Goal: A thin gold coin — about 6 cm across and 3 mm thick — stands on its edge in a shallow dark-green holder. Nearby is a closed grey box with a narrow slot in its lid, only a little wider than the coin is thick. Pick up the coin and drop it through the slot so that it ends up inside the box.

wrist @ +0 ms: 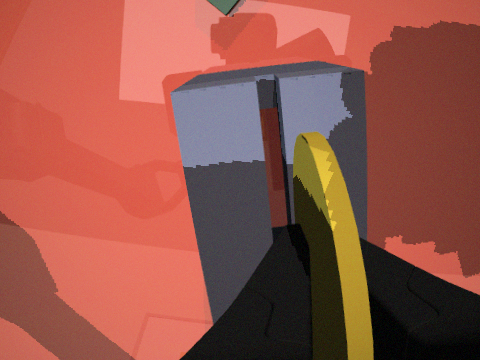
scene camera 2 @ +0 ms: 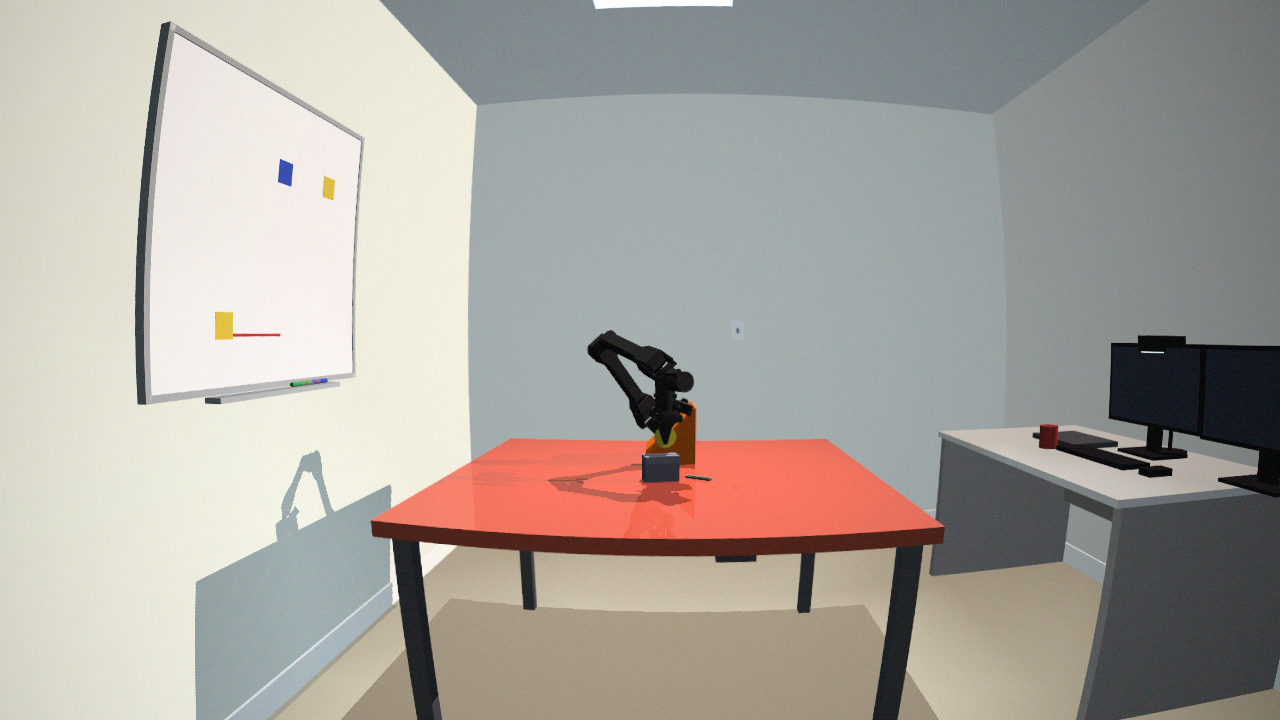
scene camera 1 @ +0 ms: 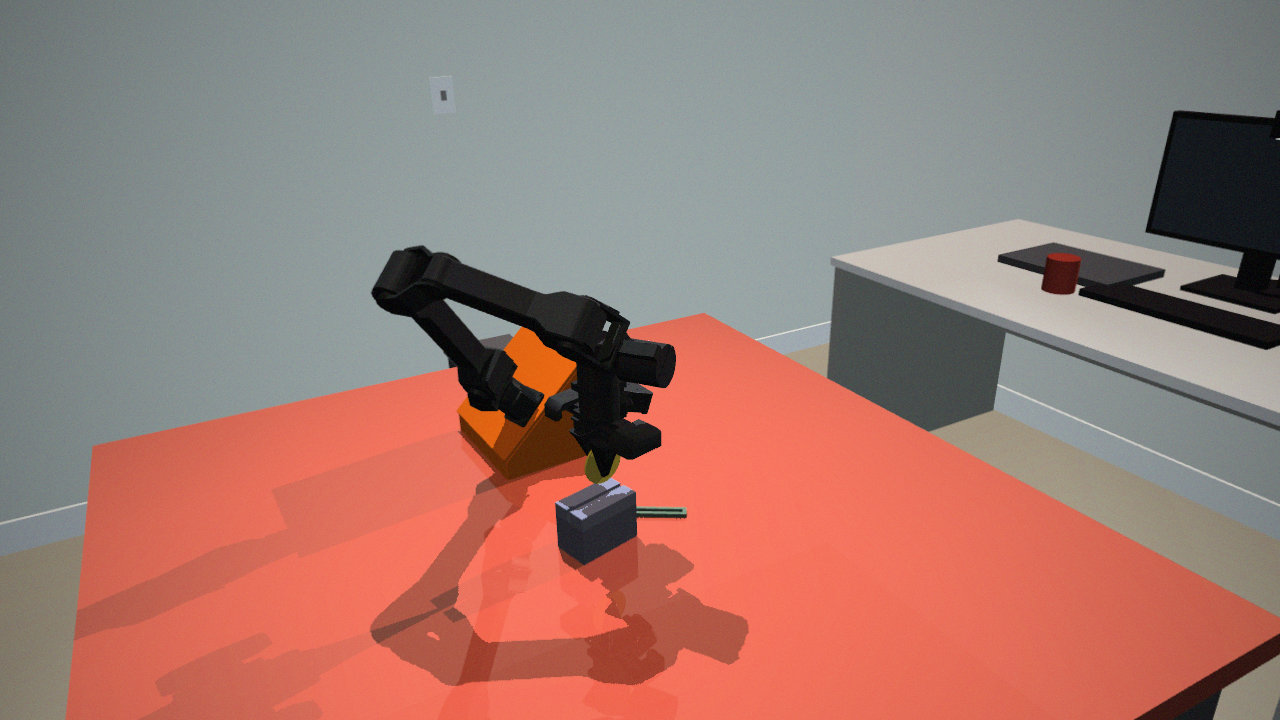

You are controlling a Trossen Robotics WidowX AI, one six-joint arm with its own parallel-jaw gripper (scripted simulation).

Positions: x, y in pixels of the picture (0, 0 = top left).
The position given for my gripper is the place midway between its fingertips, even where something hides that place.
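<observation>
Gold coin (wrist: 340, 310) carried by my gripper (scene camera 1: 603, 475).
</observation>
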